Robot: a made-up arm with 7 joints.
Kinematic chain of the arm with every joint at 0, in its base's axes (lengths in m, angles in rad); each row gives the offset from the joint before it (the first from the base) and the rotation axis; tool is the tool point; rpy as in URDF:
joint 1: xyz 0.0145 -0.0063 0.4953 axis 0 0.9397 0.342
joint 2: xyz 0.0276 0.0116 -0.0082 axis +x
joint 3: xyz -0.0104 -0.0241 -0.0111 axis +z
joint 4: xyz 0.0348 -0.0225 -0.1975 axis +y
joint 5: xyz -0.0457 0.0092 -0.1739 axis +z
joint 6: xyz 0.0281 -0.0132 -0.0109 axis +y
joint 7: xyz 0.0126 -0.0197 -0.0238 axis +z
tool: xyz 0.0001 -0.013 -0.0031 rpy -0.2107 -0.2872 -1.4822
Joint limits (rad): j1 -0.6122..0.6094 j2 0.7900..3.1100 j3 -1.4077..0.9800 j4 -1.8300..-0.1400 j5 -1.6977..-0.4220 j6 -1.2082..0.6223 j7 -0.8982..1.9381
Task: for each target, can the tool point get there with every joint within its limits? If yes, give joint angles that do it. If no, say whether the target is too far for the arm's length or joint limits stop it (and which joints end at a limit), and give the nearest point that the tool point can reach.
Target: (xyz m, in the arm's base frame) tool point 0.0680 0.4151 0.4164
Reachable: yes | joints 0.2700 2.0727 -0.8301 -1.2824 -1.0632 -0.0159 0.3919
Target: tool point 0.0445 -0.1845 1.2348
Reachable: no: too far | nearest point 0.0314 -0.0663 0.9262 | short by 0.331 m
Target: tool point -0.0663 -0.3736 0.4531
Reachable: no: joint limits stop it (at a limit: joint 1, joint 2, joint 3, joint 4, joint 5) | nearest point -0.1480 -0.0824 0.2433 | short by 0.368 m
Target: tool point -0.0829 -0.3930 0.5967
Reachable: no: joint limits stop it (at a limit: joint 1, joint 2, joint 3, joint 4, joint 5, joint 6, joint 7) | nearest point 0.0020 -0.1833 0.7829 | short by 0.293 m
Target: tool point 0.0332 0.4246 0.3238
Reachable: yes | joints 0.2053 1.3850 0.2270 -0.3497 -1.1453 0.4713 1.2954
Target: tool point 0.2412 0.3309 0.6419
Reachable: yes | joints -0.4153 2.1444 -0.2737 -1.3862 -1.5951 -0.3165 -0.4387
